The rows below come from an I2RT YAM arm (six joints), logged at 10 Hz.
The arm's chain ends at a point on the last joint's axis. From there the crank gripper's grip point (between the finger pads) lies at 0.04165 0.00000 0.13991 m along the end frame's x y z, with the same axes.
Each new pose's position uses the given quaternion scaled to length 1; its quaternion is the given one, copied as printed.
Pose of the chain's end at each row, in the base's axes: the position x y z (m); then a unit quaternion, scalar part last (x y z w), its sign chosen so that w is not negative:
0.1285 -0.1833 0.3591 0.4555 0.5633 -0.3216 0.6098
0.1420 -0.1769 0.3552 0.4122 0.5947 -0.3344 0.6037
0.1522 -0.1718 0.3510 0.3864 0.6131 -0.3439 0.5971
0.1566 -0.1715 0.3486 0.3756 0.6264 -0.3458 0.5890
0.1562 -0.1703 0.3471 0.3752 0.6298 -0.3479 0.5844
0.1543 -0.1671 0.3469 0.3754 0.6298 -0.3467 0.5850
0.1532 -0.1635 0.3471 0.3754 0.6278 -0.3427 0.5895
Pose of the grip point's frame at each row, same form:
0.1902 -0.3067 0.3114 0.4555 0.5633 -0.3216 0.6098
0.2068 -0.2986 0.3072 0.4122 0.5947 -0.3344 0.6037
0.2179 -0.2927 0.3024 0.3864 0.6131 -0.3439 0.5971
0.2225 -0.2914 0.2977 0.3756 0.6264 -0.3458 0.5890
0.2212 -0.2902 0.2951 0.3752 0.6298 -0.3479 0.5844
0.2196 -0.2869 0.2949 0.3754 0.6298 -0.3467 0.5850
0.2198 -0.2828 0.2957 0.3754 0.6278 -0.3427 0.5895

